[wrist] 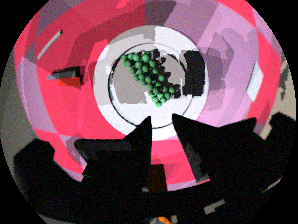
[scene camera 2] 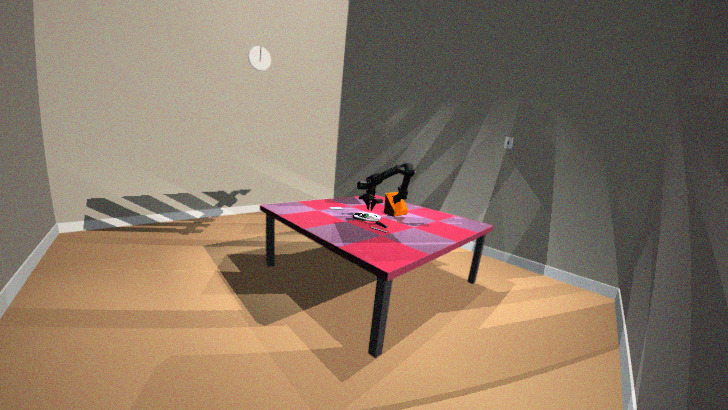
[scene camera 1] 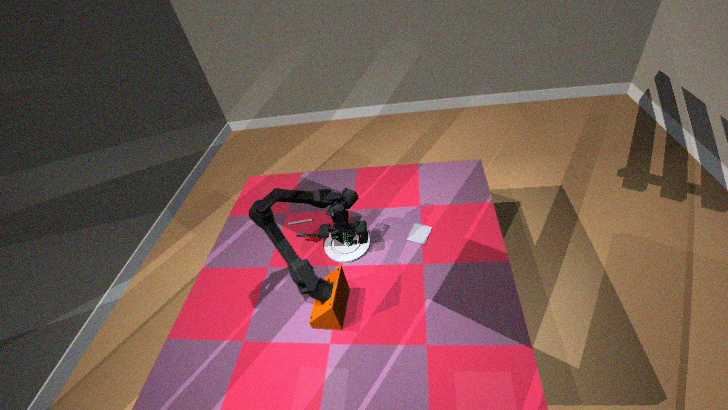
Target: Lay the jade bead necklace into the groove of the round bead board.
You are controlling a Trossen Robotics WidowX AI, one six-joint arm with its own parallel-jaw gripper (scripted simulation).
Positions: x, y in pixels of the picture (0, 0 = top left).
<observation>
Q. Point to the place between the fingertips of my gripper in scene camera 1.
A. At 346, 242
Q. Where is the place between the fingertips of my gripper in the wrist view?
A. At 161, 117
</observation>
